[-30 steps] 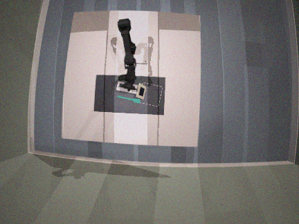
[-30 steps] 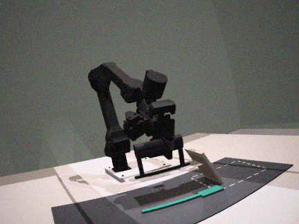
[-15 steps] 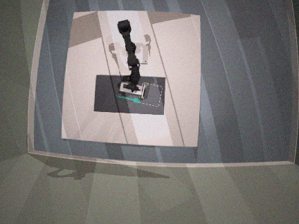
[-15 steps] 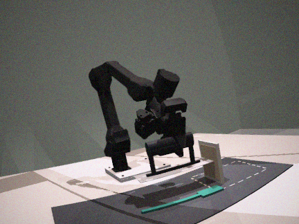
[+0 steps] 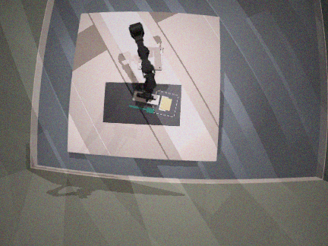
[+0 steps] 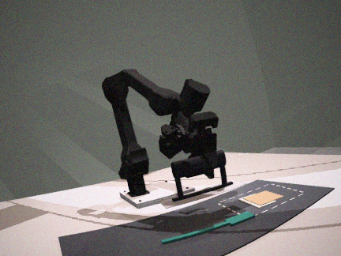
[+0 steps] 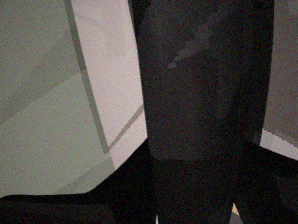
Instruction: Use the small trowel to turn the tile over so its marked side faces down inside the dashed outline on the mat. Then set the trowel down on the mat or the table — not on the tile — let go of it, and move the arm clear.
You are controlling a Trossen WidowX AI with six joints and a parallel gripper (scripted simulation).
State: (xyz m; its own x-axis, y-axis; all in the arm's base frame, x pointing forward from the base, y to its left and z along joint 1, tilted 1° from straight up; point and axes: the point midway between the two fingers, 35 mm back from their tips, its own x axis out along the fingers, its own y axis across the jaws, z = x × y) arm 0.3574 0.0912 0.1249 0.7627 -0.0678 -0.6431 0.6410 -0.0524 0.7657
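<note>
The teal trowel is 11 cm below my gripper tip, 6 cm ahead of it and 3 cm to the right of it. Also, from my gripper tip: dark mat: 13 cm below, 6 cm to the right, 1 cm ahead; tan tile: 14 cm to the left, 8 cm below, 1 cm behind.
</note>
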